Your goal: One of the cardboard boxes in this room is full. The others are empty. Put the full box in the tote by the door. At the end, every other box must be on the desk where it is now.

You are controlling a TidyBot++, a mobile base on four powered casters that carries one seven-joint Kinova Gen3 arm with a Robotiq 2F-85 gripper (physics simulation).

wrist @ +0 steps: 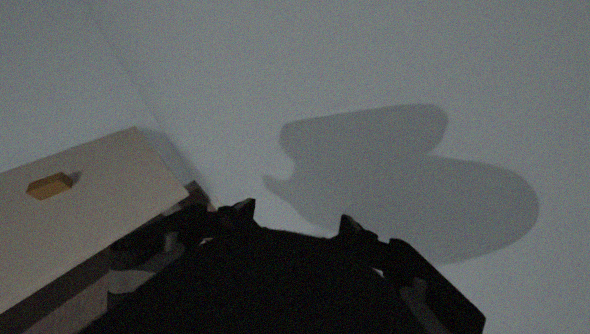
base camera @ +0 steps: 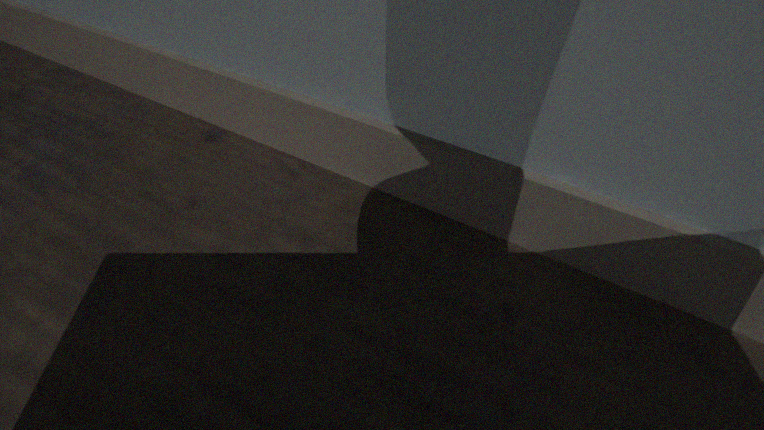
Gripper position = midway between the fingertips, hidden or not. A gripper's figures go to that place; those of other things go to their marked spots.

The gripper (wrist: 296,216) is 0.16 m from the lens. A pale desk (wrist: 120,182) is 0.94 m from the lens.
